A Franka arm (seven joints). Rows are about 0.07 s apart.
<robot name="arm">
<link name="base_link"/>
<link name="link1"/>
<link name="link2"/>
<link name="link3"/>
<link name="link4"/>
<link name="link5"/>
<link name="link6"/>
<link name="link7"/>
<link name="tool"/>
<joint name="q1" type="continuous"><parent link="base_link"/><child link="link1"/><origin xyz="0.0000 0.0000 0.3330" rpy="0.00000 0.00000 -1.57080"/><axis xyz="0 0 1"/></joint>
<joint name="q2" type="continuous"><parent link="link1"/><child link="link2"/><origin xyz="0.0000 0.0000 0.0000" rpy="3.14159 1.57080 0.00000"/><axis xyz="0 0 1"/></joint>
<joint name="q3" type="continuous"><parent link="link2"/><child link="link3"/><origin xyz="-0.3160 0.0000 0.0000" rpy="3.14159 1.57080 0.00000"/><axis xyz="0 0 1"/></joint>
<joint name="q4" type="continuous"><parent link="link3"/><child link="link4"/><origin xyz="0.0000 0.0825 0.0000" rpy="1.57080 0.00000 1.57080"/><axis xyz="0 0 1"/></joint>
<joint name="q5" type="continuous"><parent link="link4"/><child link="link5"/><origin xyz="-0.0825 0.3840 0.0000" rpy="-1.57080 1.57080 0.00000"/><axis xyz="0 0 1"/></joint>
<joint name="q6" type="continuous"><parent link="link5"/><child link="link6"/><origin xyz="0.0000 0.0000 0.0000" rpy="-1.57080 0.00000 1.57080"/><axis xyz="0 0 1"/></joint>
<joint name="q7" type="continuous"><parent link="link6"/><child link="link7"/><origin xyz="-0.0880 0.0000 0.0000" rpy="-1.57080 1.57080 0.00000"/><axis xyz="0 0 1"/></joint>
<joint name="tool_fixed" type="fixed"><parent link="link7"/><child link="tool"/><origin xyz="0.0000 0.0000 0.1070" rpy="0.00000 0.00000 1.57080"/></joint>
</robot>
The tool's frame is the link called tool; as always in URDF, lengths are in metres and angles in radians. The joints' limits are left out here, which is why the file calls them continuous.
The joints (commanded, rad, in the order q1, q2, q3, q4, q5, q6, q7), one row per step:
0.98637, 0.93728, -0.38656, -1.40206, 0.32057, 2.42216, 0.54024
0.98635, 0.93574, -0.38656, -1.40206, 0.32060, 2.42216, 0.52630
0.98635, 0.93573, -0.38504, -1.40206, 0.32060, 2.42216, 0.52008
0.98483, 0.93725, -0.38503, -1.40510, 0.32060, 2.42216, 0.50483
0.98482, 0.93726, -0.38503, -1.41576, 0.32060, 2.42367, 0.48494
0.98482, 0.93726, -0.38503, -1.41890, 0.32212, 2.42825, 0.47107
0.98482, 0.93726, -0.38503, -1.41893, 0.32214, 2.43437, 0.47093
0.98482, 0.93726, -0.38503, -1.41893, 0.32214, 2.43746, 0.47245
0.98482, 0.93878, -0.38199, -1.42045, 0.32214, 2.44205, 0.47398
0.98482, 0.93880, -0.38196, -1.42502, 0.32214, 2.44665, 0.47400
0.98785, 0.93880, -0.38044, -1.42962, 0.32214, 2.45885, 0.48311
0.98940, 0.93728, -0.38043, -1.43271, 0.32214, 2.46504, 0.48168
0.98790, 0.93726, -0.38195, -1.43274, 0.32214, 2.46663, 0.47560
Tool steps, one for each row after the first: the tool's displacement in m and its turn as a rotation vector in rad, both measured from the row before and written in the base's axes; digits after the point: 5 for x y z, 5 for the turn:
0.00014, 0.00018, 0.00109, -0.00106, -0.00121, 0.01369
-0.00058, 0.00062, -0.00026, -0.00037, 0.00084, 0.00703
0.00021, -0.00196, -0.00236, -0.00580, 0.00256, 0.01259
-0.00121, -0.00310, -0.00431, -0.00941, 0.00572, 0.01648
-0.00005, -0.00069, -0.00084, -0.00092, -0.00148, 0.01206
0.00046, 0.00031, 0.00062, 0.00307, -0.00524, 0.00052
0.00023, 0.00016, 0.00032, 0.00182, -0.00262, -0.00129
-0.00114, 0.00083, -0.00177, 0.00169, 0.00003, 0.00013
-0.00025, -0.00112, -0.00144, -0.00065, -0.00074, -0.00108
-0.00167, 0.00161, -0.00091, 0.00544, -0.00601, -0.00562
-0.00053, 0.00048, 0.00043, 0.00215, -0.00404, 0.00244
0.00140, -0.00140, 0.00044, -0.00097, -0.00257, 0.00367

